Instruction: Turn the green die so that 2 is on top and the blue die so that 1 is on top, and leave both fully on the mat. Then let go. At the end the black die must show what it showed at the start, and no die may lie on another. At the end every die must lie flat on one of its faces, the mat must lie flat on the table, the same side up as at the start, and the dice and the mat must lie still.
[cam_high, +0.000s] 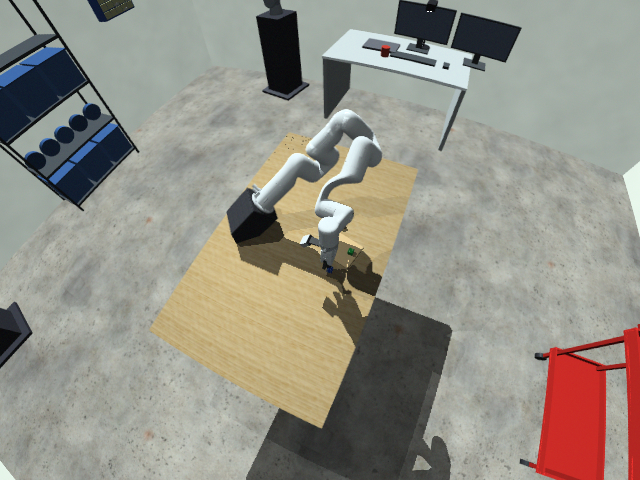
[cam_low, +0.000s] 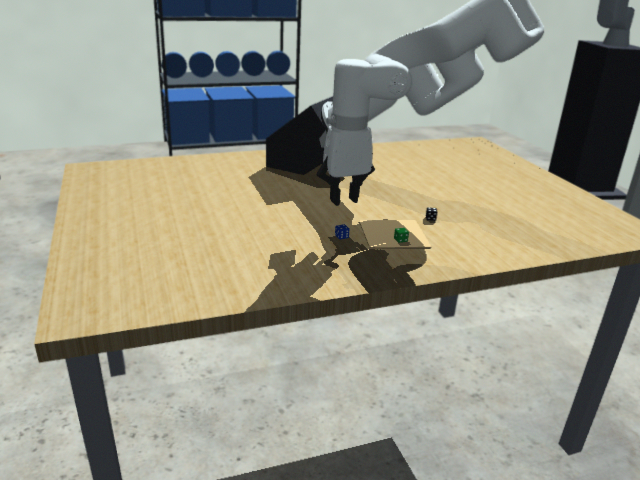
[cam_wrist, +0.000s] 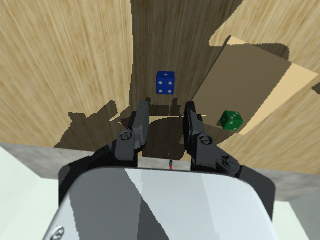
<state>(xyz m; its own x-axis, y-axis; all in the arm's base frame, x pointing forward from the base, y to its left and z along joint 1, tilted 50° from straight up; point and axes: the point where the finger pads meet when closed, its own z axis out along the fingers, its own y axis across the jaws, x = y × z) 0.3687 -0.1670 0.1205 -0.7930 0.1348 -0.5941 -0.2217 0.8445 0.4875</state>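
Right now my hand is 9 cm above the blue die and 1 cm short of it. From my hand the other things lie so: black die 24 cm to the left, 9 cm below, 8 cm behind; tan mat 12 cm to the left, 10 cm below; green die 13 cm to the left, 9 cm below, 4 cm ahead.
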